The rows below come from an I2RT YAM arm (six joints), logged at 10 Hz.
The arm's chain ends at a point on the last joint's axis. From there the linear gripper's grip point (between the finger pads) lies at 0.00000 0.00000 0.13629 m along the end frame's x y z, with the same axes.
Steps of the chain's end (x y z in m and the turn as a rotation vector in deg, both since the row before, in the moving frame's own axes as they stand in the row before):
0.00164 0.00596 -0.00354 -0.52 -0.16 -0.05
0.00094 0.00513 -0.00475 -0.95 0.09 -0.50
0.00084 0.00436 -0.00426 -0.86 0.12 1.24
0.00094 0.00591 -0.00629 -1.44 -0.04 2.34
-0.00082 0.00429 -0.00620 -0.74 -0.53 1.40
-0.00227 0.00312 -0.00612 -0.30 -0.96 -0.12
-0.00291 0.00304 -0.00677 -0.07 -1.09 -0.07
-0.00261 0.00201 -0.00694 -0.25 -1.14 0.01
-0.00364 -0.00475 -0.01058 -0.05 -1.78 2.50
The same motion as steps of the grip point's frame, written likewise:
0.00126 0.00720 -0.00355 -0.52 -0.16 -0.05
0.00116 0.00739 -0.00477 -0.95 0.09 -0.50
0.00110 0.00641 -0.00428 -0.86 0.12 1.24
0.00077 0.00933 -0.00633 -1.44 -0.04 2.34
-0.00210 0.00603 -0.00622 -0.74 -0.53 1.40
-0.00455 0.00384 -0.00614 -0.30 -0.96 -0.12
-0.00550 0.00321 -0.00679 -0.07 -1.09 -0.07
-0.00532 0.00260 -0.00697 -0.25 -1.14 0.01
-0.00787 -0.00472 -0.01065 -0.05 -1.78 2.50

